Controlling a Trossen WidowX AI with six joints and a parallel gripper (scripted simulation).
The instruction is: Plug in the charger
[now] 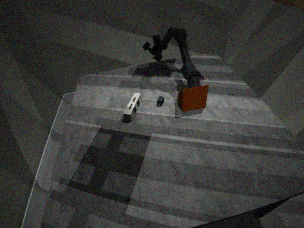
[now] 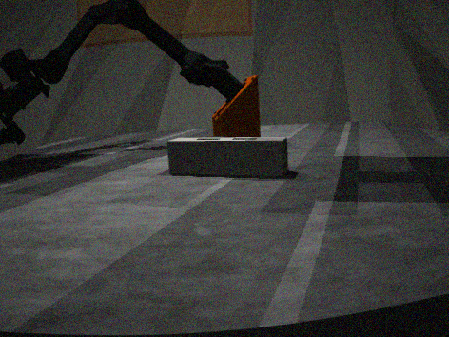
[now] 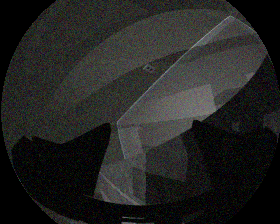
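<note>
Right now the dark block is 9 cm ahead of my gripper tip, 59 cm to the left of it and 6 cm below it.
</note>
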